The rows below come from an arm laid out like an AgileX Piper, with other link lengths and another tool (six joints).
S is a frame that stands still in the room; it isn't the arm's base.
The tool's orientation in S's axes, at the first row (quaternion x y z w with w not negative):
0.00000 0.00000 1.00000 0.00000
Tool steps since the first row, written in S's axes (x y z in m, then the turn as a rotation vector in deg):
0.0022 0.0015 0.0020 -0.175 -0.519 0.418
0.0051 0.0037 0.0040 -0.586 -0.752 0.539
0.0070 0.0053 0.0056 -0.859 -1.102 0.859
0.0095 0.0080 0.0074 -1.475 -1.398 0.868
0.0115 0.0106 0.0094 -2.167 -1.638 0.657
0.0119 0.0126 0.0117 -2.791 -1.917 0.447
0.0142 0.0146 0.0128 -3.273 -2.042 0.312
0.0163 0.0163 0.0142 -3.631 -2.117 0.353
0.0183 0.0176 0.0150 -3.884 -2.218 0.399
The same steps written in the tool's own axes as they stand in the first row. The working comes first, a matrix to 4 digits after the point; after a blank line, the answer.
The tool's axes in the first row as the columns of a matrix, in S's axes (used below as rounded here):
-1.0000 0.0000 0.0000
0.0000 -1.0000 0.0000
0.0000 0.0000 1.0000

-0.0022 -0.0015 0.0020 0.175 0.519 0.418
-0.0051 -0.0037 0.0040 0.586 0.752 0.539
-0.0070 -0.0053 0.0056 0.859 1.102 0.859
-0.0095 -0.0080 0.0074 1.475 1.398 0.868
-0.0115 -0.0106 0.0094 2.167 1.638 0.657
-0.0119 -0.0126 0.0117 2.791 1.917 0.447
-0.0142 -0.0146 0.0128 3.273 2.042 0.312
-0.0163 -0.0163 0.0142 3.631 2.117 0.353
-0.0183 -0.0176 0.0150 3.884 2.218 0.399

